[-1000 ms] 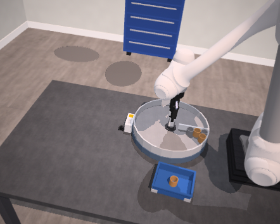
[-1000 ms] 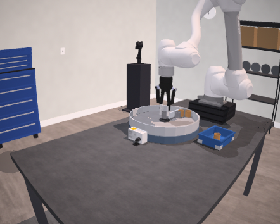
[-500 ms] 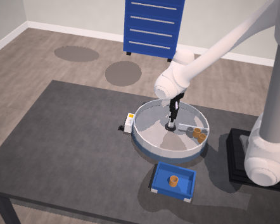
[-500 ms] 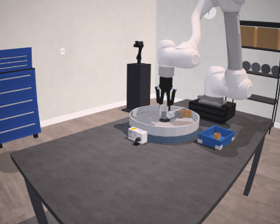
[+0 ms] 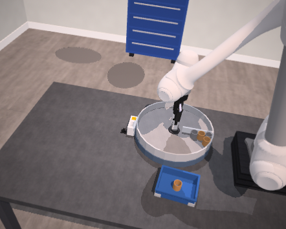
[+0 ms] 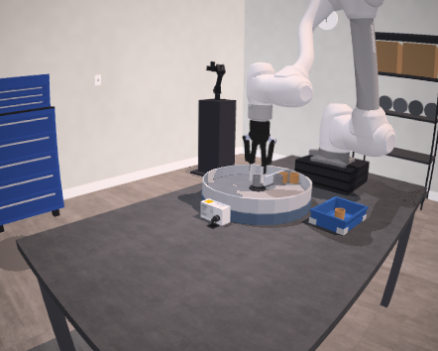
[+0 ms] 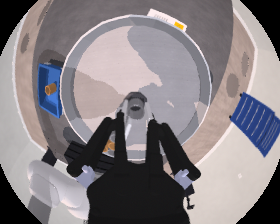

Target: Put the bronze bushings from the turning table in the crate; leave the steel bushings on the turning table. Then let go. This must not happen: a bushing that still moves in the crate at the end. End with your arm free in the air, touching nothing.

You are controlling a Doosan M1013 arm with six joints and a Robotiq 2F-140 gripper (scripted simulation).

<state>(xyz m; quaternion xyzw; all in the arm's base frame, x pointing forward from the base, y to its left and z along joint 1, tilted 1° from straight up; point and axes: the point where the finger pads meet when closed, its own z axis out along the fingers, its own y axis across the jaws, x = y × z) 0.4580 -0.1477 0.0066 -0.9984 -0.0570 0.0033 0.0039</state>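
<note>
Now: the round turning table 10 mm behind my hand and 70 mm below it. Round my hand: blue crate (30 mm behind, 340 mm to the left, 90 mm below).
</note>
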